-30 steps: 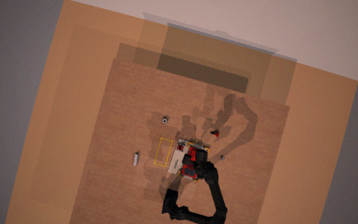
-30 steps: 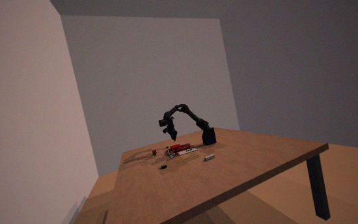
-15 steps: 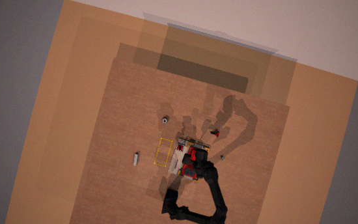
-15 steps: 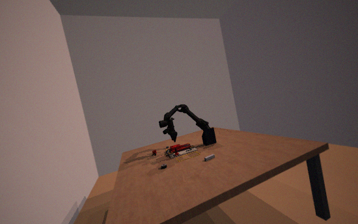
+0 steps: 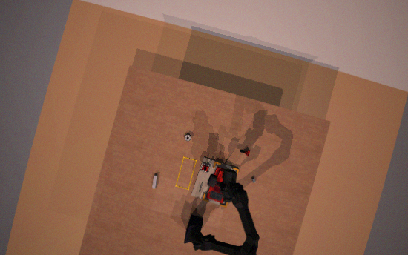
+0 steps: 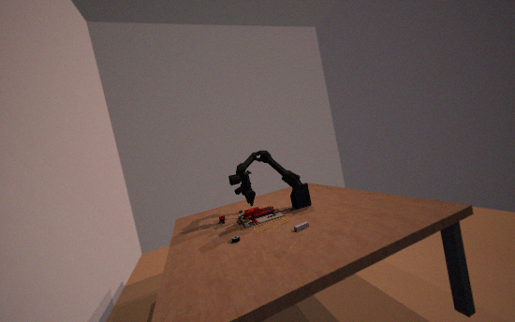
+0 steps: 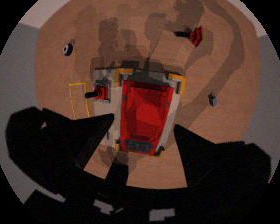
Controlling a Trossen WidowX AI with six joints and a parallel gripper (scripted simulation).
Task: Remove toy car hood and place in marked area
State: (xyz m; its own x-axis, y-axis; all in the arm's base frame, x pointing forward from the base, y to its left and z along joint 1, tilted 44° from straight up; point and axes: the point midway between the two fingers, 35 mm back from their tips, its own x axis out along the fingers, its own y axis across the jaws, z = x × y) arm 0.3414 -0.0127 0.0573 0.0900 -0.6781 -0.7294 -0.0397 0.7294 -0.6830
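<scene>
The red hood lies 4 cm below my gripper tip. Also, from my gripper tip: white bar 18 cm behind, 37 cm to the left, 8 cm below; round wheel 15 cm ahead, 29 cm to the left, 8 cm below.
</scene>
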